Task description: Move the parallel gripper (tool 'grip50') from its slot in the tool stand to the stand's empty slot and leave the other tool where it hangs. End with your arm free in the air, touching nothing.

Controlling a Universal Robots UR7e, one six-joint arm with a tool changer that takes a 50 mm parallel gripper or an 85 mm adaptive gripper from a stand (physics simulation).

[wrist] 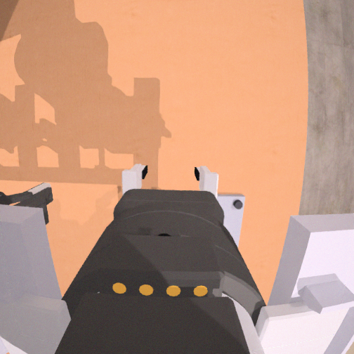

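Note:
The parallel gripper sits in the middle of the wrist view, between two pale holders of the tool stand. Its dark body points away from the camera, and its two pale fingers with black pads stand apart, open, with nothing between them. A row of gold contacts shows on its near side. The dark changer part of my arm is right over the near end of the tool and hides part of it; whether the two are locked together cannot be told. Part of the adaptive gripper, dark, shows at the left edge.
The left holder stands close beside the tool, and the right holder stands on its other side. A pale foot plate with a dark bolt lies below at the right. The orange table top carries shadows at the left; grey floor lies beyond its right edge.

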